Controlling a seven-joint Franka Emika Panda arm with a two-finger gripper.
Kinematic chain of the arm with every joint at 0, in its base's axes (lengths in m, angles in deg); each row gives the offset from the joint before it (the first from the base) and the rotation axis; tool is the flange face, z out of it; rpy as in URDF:
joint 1: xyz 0 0 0.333 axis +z
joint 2: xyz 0 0 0 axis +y
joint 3: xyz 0 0 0.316 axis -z
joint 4: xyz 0.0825 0 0 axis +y
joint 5: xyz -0.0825 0 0.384 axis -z
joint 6: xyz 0 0 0 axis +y
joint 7: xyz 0.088 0 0 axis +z
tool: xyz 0 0 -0.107 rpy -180 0 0
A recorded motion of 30 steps. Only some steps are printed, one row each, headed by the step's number.
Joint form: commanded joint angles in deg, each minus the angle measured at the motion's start. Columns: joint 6, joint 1, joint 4, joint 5, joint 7, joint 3, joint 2.
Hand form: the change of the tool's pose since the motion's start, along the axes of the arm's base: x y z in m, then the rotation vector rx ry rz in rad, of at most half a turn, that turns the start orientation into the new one. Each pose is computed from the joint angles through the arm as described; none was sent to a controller.
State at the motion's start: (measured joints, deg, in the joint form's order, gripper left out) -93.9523 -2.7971 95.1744 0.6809 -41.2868 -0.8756 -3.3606
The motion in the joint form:
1: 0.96 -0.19 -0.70 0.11 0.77 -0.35 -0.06
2: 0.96 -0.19 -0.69 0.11 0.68 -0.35 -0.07
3: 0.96 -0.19 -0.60 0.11 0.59 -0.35 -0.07
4: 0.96 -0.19 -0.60 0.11 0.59 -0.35 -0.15
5: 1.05 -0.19 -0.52 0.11 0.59 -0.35 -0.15
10: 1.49 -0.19 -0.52 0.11 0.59 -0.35 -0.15
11: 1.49 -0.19 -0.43 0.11 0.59 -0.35 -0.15
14: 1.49 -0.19 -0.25 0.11 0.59 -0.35 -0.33
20: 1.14 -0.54 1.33 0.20 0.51 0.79 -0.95
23: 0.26 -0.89 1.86 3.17 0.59 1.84 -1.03
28: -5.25 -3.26 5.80 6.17 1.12 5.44 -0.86
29: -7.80 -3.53 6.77 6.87 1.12 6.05 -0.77
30: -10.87 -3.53 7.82 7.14 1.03 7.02 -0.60
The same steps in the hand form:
1: -0.0016 0.0015 0.0049 -0.0027 0.0038 0.0160
2: -0.0017 0.0015 0.0049 -0.0026 0.0037 0.0145
3: -0.0017 0.0015 0.0041 -0.0025 0.0053 0.0129
4: -0.0021 0.0015 0.0049 -0.0026 0.0039 0.0129
5: -0.0023 0.0015 0.0041 -0.0025 0.0069 0.0129
10: -0.0031 0.0015 0.0034 -0.0022 0.0145 0.0128
11: -0.0032 0.0015 0.0026 -0.0021 0.0161 0.0128
14: -0.0042 0.0015 0.0028 -0.0022 0.0161 0.0128
20: -0.0083 -0.0127 -0.0039 -0.0017 0.0268 -0.0145
23: -0.0088 -0.0314 -0.0060 -0.0522 0.0225 -0.0353
28: -0.0107 -0.0930 -0.0317 -0.1007 0.0071 -0.1179
29: -0.0089 -0.1025 -0.0365 -0.1148 -0.0164 -0.1276
30: -0.0064 -0.1123 -0.0420 -0.1221 -0.0471 -0.1402

